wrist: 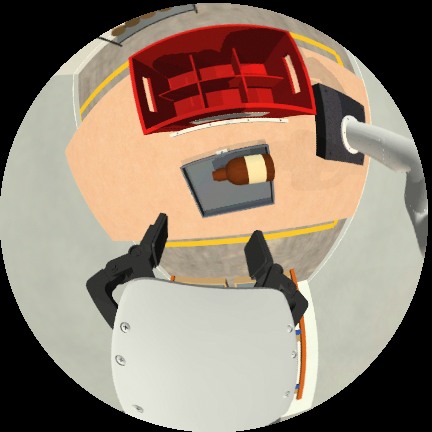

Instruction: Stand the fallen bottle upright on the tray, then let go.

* my gripper: 209, 232
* brown bottle: 254, 168
